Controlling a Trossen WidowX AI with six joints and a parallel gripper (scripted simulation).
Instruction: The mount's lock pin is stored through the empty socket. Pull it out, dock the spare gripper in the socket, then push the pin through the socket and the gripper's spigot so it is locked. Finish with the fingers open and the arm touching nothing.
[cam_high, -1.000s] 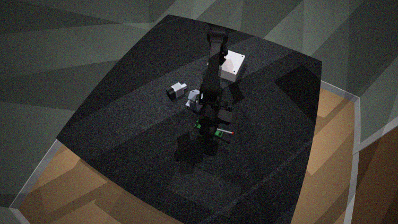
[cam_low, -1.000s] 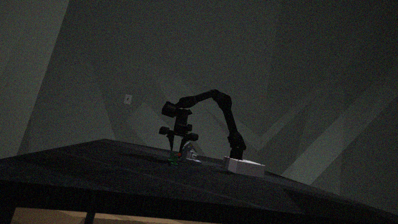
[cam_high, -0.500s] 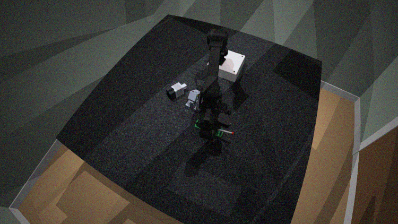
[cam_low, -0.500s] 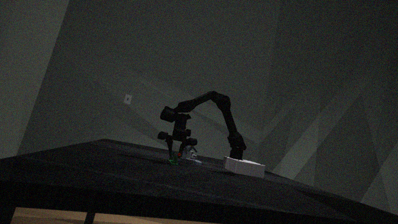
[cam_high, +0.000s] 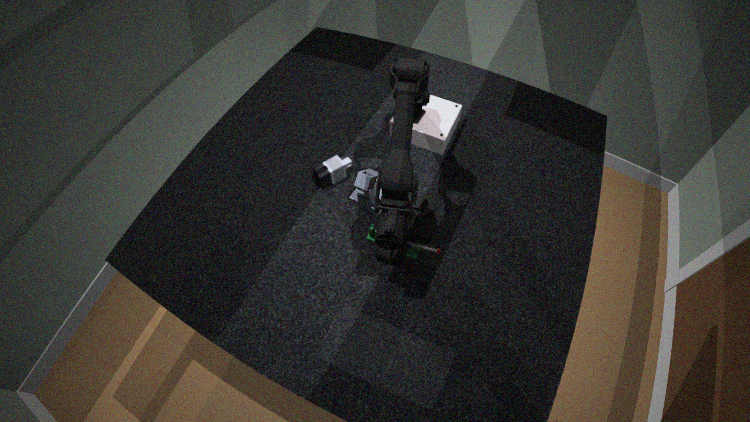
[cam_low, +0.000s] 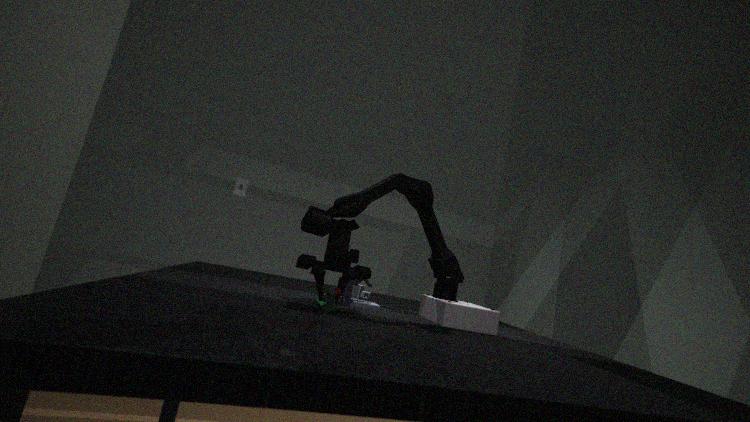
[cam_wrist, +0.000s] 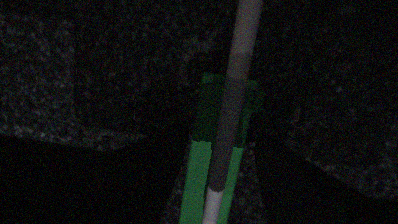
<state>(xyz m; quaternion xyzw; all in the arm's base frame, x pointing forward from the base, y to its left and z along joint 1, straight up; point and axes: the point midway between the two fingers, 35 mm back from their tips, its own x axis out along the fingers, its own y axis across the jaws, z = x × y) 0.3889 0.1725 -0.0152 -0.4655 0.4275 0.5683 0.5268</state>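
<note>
Now: the green pad 4 cm to the right of my gripper tip and 1 cm above it. Also, from my gripper tip: socket (17 cm to the right, 10 cm behind, 4 cm above); then spare gripper (29 cm to the right, 11 cm behind, 1 cm above).
</note>
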